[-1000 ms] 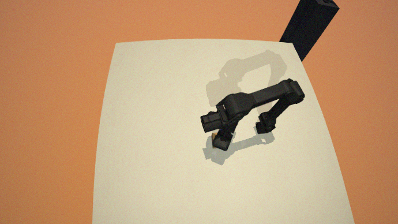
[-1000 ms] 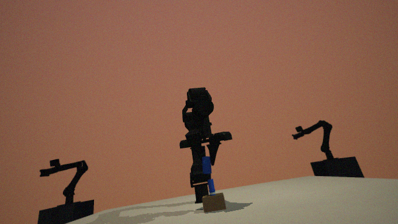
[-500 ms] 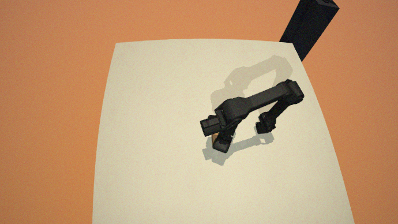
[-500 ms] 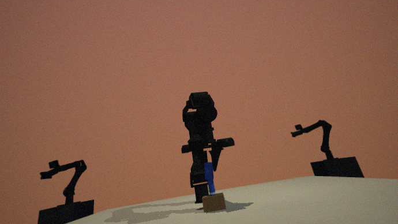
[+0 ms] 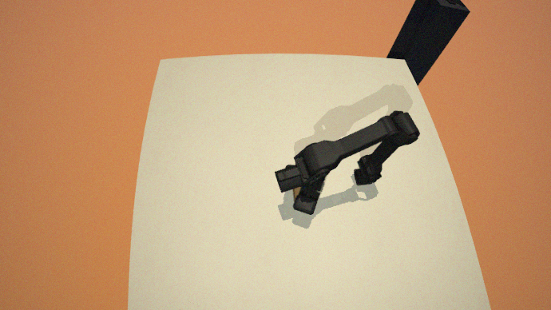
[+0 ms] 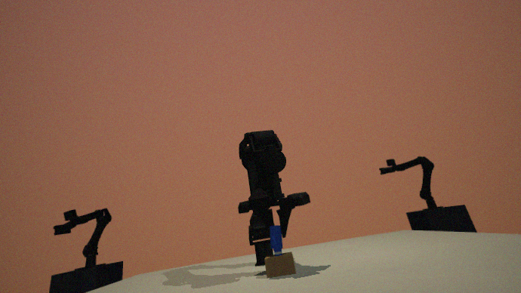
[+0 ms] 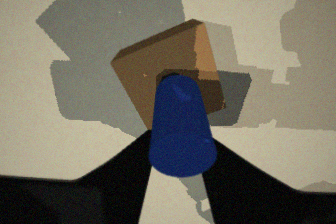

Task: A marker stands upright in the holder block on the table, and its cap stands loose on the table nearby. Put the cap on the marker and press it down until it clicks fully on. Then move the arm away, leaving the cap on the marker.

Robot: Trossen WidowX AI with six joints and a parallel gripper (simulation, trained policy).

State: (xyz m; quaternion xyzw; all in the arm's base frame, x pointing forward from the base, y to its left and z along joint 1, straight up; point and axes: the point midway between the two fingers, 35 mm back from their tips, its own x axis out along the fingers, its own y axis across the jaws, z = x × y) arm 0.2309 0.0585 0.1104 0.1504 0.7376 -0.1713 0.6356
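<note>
The blue marker is 20 mm ahead of my gripper tip, 10 mm to the right of it and 10 mm below it. The rest, counted from my gripper tip: tan holder block (60 mm below, 20 mm ahead, 10 mm to the right); blue cap (10 mm to the right, 10 mm ahead).
</note>
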